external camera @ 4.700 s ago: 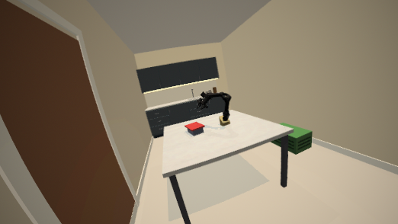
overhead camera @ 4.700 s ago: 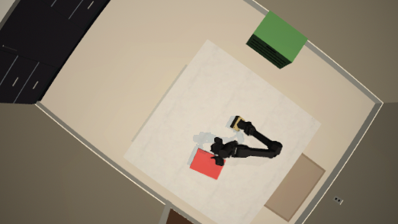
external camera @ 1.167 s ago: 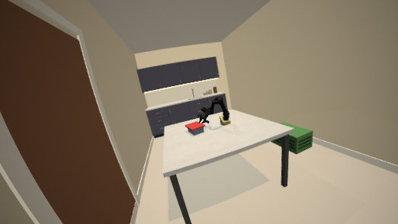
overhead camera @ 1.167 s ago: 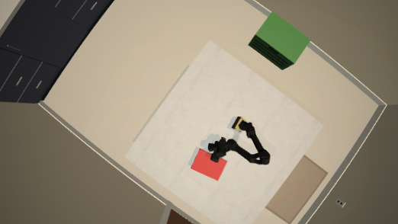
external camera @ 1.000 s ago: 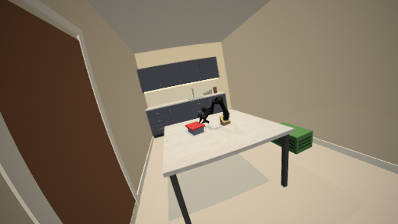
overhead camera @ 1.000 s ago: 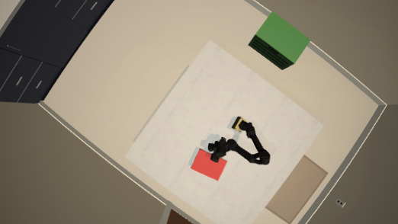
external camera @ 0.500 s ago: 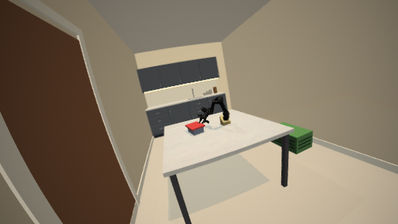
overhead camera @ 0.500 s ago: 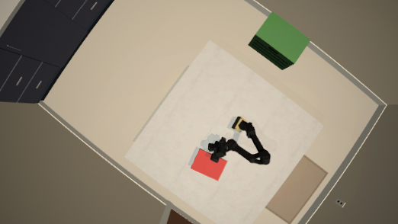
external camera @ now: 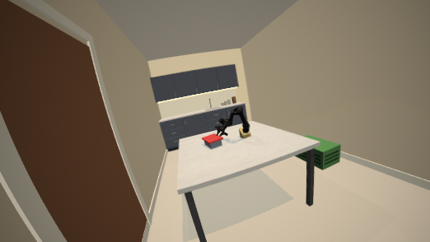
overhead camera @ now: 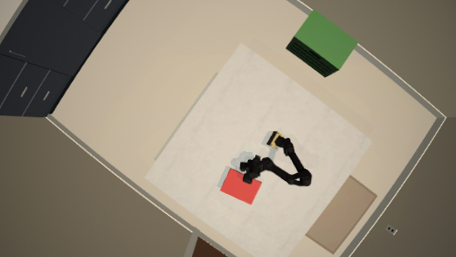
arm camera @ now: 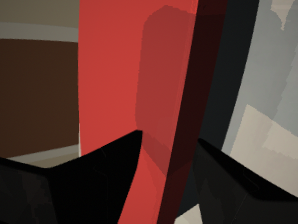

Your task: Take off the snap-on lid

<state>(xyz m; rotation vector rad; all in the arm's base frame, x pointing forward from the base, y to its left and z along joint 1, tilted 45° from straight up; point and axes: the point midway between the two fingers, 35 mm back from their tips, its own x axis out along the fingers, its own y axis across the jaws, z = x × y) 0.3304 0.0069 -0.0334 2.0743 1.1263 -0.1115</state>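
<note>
My gripper tip is 70 mm short of the red lid and 20 mm to the right of it. From my gripper tip the other things lie so: storage box 70 mm ahead, 40 mm below, 20 mm to the left.
</note>
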